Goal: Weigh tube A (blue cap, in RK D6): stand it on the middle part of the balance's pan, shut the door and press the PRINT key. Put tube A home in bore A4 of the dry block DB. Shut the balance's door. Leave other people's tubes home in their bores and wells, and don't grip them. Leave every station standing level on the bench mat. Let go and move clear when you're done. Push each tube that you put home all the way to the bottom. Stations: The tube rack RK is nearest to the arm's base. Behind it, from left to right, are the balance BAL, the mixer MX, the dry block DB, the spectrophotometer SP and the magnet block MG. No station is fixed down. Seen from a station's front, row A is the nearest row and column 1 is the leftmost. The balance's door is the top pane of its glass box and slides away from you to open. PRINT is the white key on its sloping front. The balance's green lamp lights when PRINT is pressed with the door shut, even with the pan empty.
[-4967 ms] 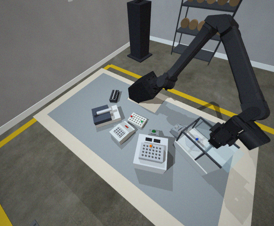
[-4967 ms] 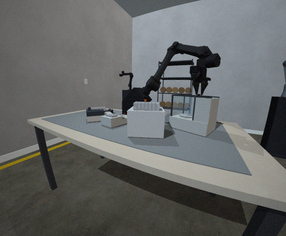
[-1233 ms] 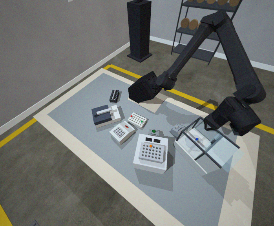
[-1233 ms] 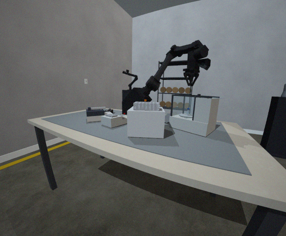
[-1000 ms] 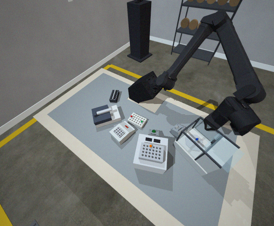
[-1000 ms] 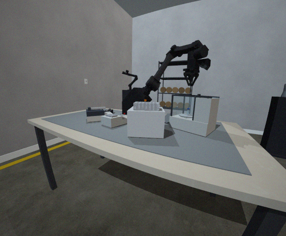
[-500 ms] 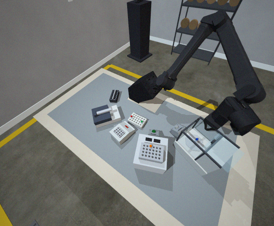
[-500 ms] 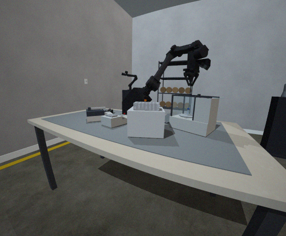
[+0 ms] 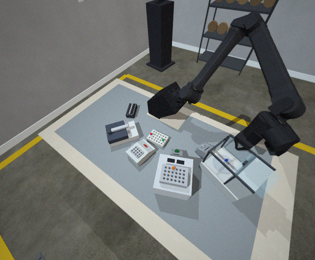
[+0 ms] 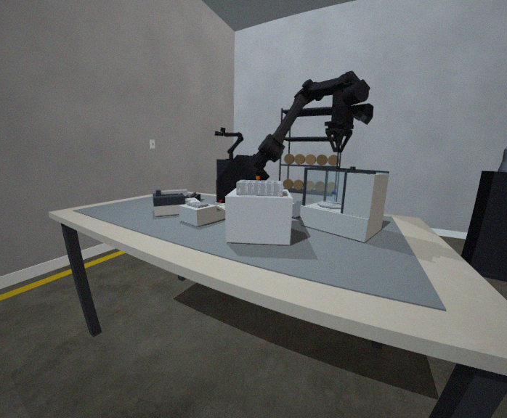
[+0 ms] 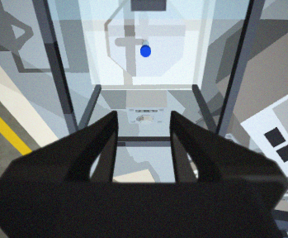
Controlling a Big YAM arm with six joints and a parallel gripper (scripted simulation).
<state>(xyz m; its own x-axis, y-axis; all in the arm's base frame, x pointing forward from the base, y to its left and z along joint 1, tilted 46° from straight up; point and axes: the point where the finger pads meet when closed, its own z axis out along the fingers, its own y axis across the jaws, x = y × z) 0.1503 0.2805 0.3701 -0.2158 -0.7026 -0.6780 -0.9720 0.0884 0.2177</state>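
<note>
Now: hand 200 mm above the octagonal balance pan. From my hand the other things lie so: mixer block: 260 mm ahead, 150 mm to the right, 120 mm below; dry block DB: 250 mm ahead, 430 mm to the right, 250 mm below; tube rack RK: 90 mm ahead, 420 mm to the right, 260 mm below.
</note>
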